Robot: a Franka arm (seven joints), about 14 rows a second.
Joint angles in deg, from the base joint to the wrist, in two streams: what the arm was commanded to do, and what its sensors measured. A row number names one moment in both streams.
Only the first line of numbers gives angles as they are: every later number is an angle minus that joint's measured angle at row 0.
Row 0, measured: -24.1 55.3 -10.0 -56.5 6.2 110.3 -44.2
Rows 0 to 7, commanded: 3.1 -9.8 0.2 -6.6 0.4 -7.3 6.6; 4.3 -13.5 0.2 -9.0 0.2 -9.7 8.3; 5.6 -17.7 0.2 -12.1 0.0 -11.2 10.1; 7.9 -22.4 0.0 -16.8 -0.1 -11.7 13.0; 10.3 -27.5 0.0 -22.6 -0.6 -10.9 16.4; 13.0 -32.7 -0.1 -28.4 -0.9 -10.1 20.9; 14.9 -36.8 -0.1 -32.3 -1.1 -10.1 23.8; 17.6 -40.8 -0.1 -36.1 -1.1 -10.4 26.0
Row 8, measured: 13.1 -28.8 0.2 -20.9 -0.3 -12.6 20.8
